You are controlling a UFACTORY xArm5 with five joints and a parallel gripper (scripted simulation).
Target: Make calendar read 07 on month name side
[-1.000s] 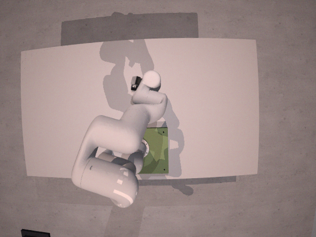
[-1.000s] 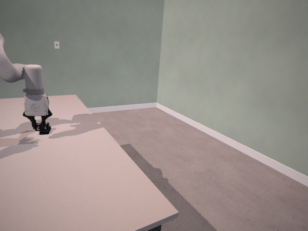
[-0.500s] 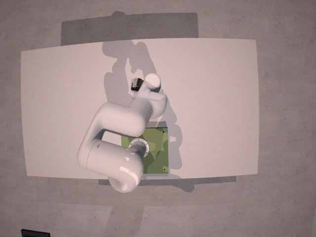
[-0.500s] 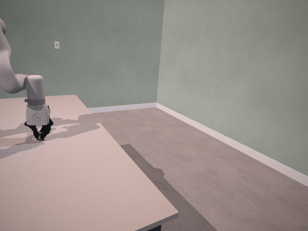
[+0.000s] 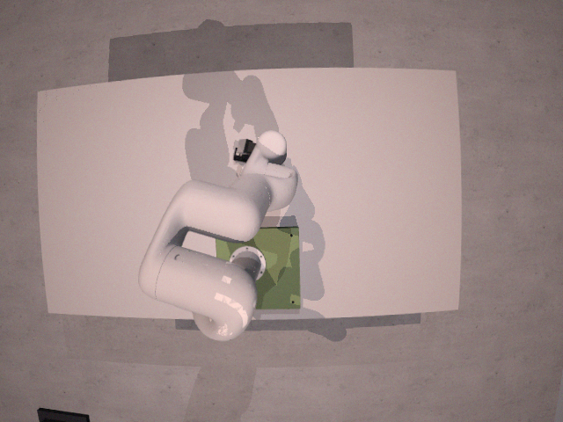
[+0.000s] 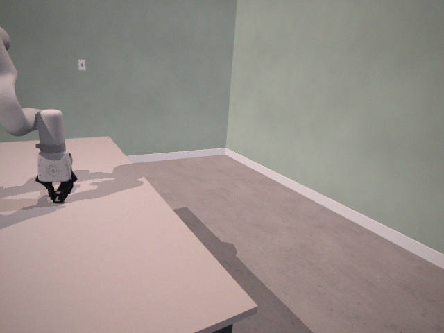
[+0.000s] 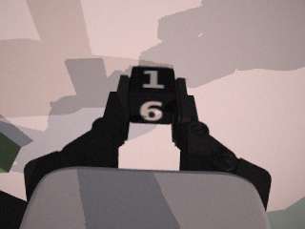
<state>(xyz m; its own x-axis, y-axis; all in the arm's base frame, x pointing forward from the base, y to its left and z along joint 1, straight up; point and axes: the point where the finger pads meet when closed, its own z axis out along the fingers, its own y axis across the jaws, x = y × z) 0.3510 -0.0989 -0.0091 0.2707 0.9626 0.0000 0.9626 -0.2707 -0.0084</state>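
My gripper is now 10 mm above the black cube. Also, from my hand: black calendar tray 110 mm to the left, 30 mm below, 20 mm ahead.
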